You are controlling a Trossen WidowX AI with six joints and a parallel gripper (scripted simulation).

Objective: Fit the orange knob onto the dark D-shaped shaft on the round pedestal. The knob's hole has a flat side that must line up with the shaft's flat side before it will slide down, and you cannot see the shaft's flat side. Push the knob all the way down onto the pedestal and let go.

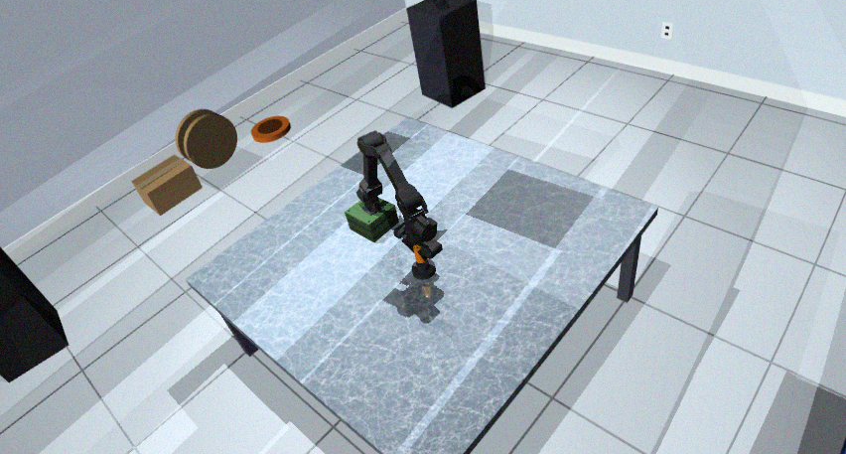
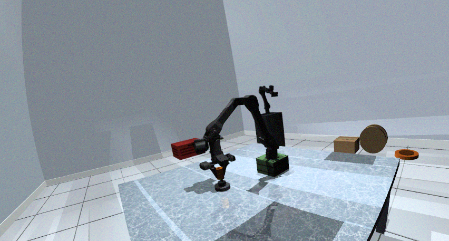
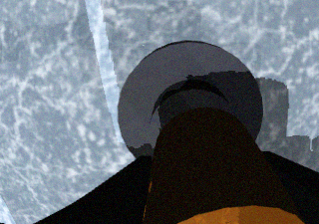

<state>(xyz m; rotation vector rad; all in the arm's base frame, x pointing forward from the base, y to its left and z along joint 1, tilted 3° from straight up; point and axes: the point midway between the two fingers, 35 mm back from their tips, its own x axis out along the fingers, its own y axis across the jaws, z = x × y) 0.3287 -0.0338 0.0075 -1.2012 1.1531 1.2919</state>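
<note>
The orange knob is 20 mm above my gripper tip. Round my gripper tip: round dark pedestal: 40 mm below.
</note>
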